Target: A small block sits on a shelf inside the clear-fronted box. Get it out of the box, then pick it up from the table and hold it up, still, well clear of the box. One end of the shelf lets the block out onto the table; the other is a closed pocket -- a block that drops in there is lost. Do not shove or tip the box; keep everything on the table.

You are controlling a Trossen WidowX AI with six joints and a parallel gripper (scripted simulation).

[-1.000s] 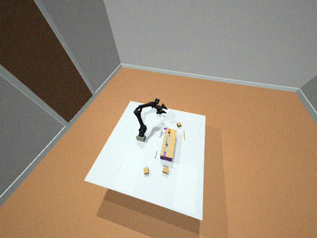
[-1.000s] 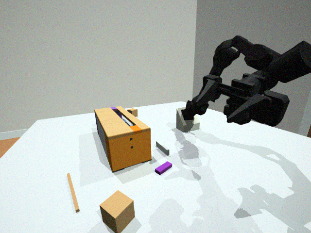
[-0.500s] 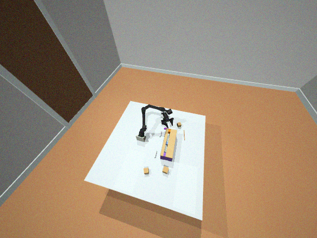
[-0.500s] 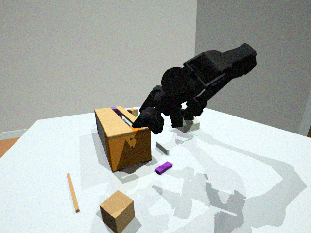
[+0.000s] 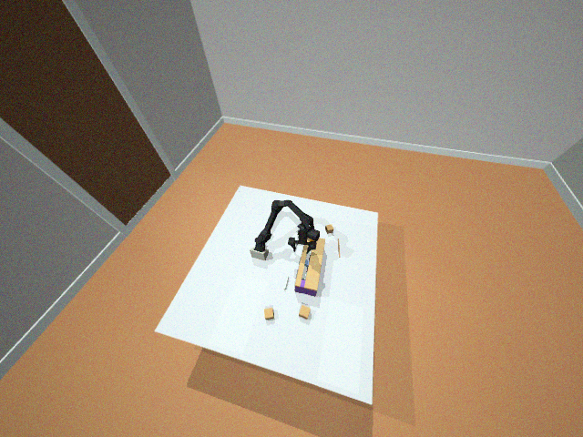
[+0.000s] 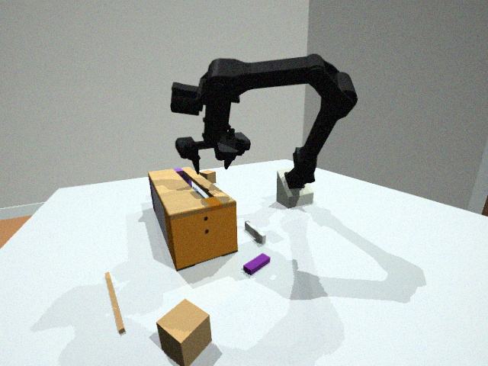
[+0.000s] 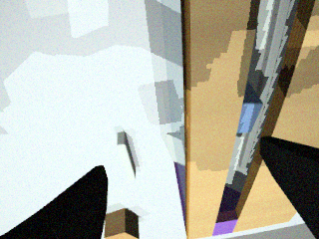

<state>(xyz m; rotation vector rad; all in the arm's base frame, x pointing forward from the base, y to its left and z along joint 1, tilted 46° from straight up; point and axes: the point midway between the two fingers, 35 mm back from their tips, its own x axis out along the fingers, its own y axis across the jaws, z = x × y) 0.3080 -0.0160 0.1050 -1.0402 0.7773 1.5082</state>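
Now: gripper tip 40 mm short of the box, 20 mm to the left of it and 100 mm above it. Round my gripper tip: thin wooden stick: 240 mm ahead, 220 mm to the left, 150 mm below; then blue block: 60 mm ahead, 30 mm to the right, 70 mm below; then tan cube: 120 mm ahead, 350 mm to the left, 130 mm below.
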